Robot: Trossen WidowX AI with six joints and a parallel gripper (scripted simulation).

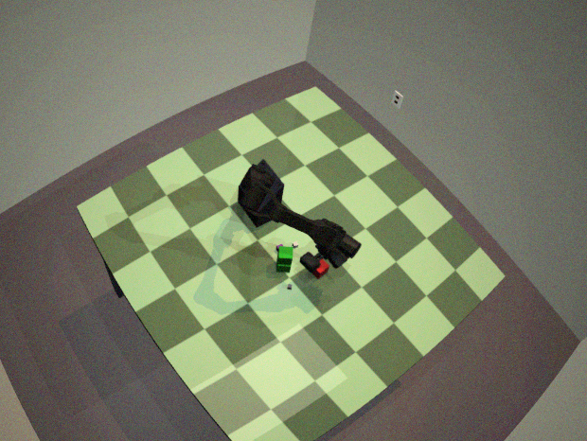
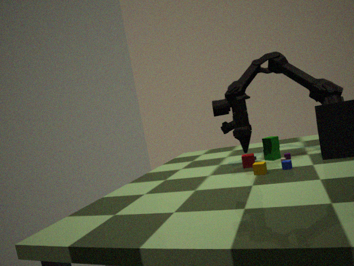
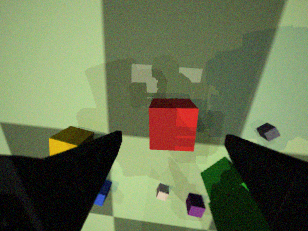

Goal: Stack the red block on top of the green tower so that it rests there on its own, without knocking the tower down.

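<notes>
Now: gripper tip 40 mm above the red block. From my gripper tip the other things lie so: tiny dark cube 10 mm behind, 130 mm to the right, 60 mm below; yellow cube 50 mm behind, 130 mm to the left, 40 mm below; purple cube 150 mm behind, 50 mm to the right, 50 mm below.
</notes>
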